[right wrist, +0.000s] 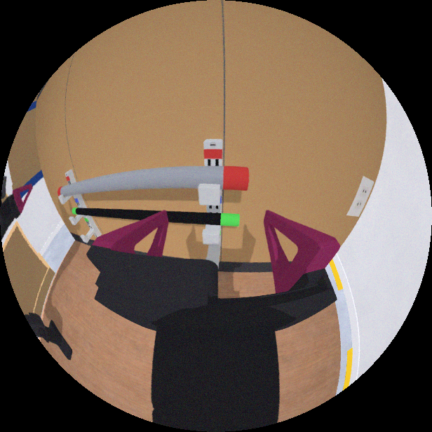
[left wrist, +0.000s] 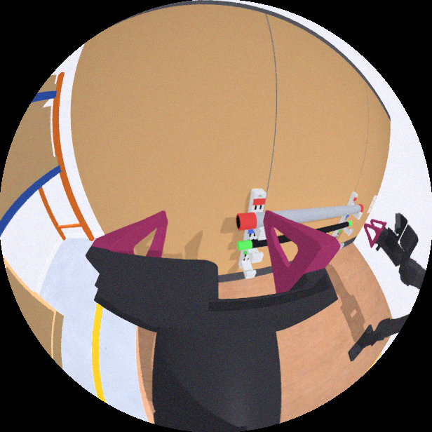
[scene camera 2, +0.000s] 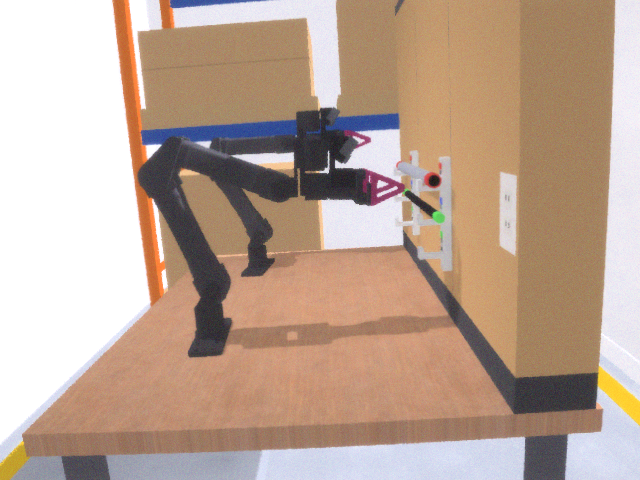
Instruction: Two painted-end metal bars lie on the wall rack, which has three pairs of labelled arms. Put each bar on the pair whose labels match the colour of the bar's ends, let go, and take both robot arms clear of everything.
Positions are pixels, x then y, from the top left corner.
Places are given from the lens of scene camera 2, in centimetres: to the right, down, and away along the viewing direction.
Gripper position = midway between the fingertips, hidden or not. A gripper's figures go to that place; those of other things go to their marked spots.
my right gripper [scene camera 2: 399, 185]: 17, -12, 110
tan wall panel [scene camera 2: 529, 95]: 28, -19, 67
